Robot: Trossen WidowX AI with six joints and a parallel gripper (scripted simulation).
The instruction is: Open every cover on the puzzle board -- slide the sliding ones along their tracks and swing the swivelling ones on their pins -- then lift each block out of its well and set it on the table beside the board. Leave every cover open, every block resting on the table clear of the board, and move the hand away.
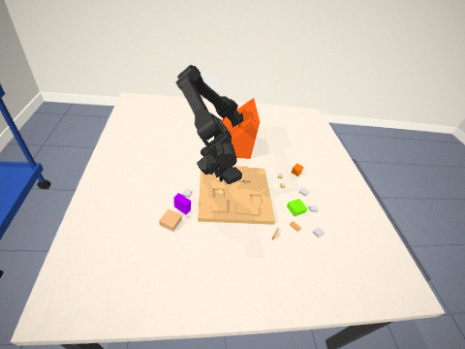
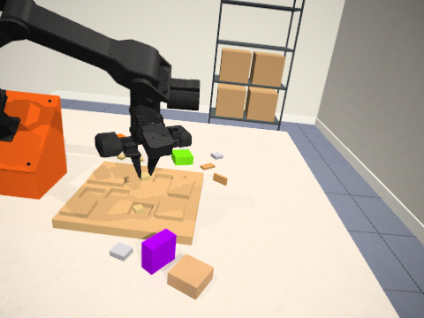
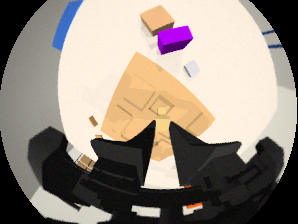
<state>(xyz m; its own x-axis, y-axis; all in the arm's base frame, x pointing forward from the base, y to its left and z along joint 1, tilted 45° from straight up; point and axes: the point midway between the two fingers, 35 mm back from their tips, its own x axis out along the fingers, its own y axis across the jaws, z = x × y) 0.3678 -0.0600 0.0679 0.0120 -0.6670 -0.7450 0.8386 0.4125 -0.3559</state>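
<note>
Now: gripper tip 9 cm above the tan puzzle board, 6 cm to the right of it and 4 cm past it. The rest, counted from my gripper tip: green block 33 cm to the left, 10 cm below, 4 cm ahead; grey piece 12 cm to the right, 10 cm below, 1 cm behind; purple block 13 cm to the right, 8 cm below, 6 cm ahead.
</note>
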